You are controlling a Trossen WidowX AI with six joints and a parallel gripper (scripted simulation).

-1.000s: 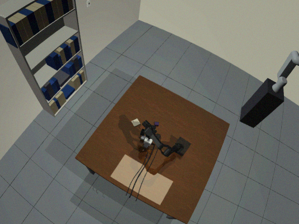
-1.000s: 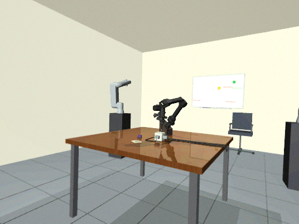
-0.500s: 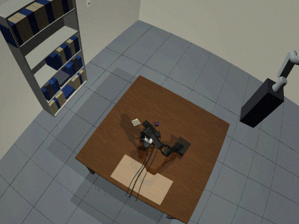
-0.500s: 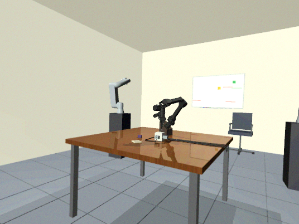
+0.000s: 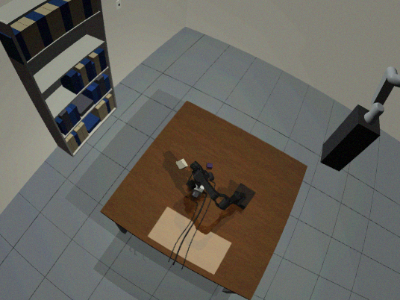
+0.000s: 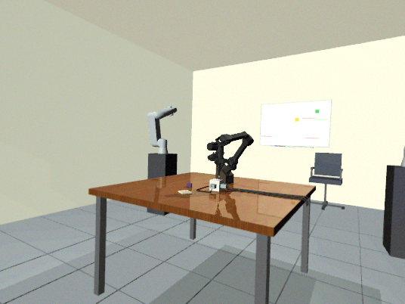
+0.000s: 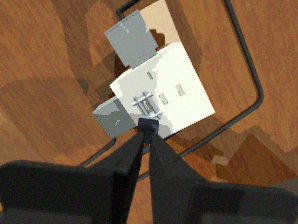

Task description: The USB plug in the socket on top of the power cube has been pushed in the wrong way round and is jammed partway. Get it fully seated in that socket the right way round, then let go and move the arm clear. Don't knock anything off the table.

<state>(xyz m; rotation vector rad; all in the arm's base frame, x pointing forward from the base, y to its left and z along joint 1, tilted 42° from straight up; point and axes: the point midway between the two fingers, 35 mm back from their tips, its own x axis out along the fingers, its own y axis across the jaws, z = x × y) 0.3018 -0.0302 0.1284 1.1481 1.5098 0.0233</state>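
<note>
My gripper tip is now 2 cm above the USB plug. Round my gripper tip: purple block (25 cm to the right, 12 cm below); then note pad (21 cm ahead, 16 cm to the right, 13 cm below).
</note>
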